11 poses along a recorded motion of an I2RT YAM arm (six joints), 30 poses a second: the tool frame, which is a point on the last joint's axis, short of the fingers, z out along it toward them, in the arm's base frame.
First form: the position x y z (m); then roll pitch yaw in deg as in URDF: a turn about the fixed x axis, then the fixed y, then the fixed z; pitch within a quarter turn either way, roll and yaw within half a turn.
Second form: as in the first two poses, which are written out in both.
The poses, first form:
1: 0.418 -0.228 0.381 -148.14 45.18 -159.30
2: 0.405 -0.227 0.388 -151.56 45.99 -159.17
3: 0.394 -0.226 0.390 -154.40 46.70 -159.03
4: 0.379 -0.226 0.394 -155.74 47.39 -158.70
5: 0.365 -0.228 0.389 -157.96 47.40 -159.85
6: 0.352 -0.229 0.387 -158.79 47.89 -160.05
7: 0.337 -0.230 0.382 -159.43 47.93 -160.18
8: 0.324 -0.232 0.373 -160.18 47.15 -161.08
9: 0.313 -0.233 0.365 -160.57 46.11 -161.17
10: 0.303 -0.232 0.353 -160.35 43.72 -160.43
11: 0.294 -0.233 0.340 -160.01 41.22 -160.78
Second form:
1: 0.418 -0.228 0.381 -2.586 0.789 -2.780
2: 0.405 -0.227 0.388 -2.645 0.803 -2.778
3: 0.394 -0.226 0.390 -2.695 0.815 -2.776
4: 0.379 -0.226 0.394 -2.718 0.827 -2.770
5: 0.365 -0.228 0.389 -2.757 0.827 -2.790
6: 0.352 -0.229 0.387 -2.771 0.836 -2.793
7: 0.337 -0.230 0.382 -2.783 0.837 -2.796
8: 0.324 -0.232 0.373 -2.796 0.823 -2.811
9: 0.313 -0.233 0.365 -2.802 0.805 -2.813
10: 0.303 -0.232 0.353 -2.799 0.763 -2.800
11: 0.294 -0.233 0.340 -2.793 0.719 -2.806
